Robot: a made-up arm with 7 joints.
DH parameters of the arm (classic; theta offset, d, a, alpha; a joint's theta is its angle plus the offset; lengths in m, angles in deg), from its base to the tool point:
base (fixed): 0 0.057 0 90
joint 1: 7.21 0 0.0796 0
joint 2: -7.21 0.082 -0.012 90
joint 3: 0 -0.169 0.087 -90
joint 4: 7.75 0 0.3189 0
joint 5: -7.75 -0.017 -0.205 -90
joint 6: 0 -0.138 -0.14 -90
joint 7: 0 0.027 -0.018 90
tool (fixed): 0 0.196 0 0
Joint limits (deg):
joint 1: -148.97..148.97
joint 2: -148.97..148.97
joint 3: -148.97..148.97
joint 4: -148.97..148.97
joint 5: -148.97..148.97
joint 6: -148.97..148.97
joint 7: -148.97..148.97
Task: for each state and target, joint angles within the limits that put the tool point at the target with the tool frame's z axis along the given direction. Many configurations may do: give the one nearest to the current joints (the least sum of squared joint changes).
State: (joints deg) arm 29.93 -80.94 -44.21 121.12 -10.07 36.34 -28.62
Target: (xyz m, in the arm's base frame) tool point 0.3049 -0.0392 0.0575 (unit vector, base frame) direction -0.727 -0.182 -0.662
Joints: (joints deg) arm 29.75 -81.61 -36.63 140.54 19.56 33.44 -20.04
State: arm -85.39 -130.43 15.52 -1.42 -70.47 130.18 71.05
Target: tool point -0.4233 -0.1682 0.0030 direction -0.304 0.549 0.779
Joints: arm -99.19 -148.00 42.16 4.79 -60.74 80.69 78.71
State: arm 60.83 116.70 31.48 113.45 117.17 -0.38 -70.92
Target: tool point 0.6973 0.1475 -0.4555 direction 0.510 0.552 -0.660
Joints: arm 76.46 129.17 1.01 133.15 137.71 -33.85 -99.88
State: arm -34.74 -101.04 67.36 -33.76 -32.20 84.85 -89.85
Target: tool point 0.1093 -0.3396 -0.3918 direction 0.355 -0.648 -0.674
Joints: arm -58.45 -120.62 40.89 -35.99 -31.91 51.54 -65.94
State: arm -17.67 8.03 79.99 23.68 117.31 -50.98 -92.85
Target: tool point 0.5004 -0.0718 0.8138 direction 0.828 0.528 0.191
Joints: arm -13.64 18.01 43.88 69.33 132.99 -74.33 -91.53
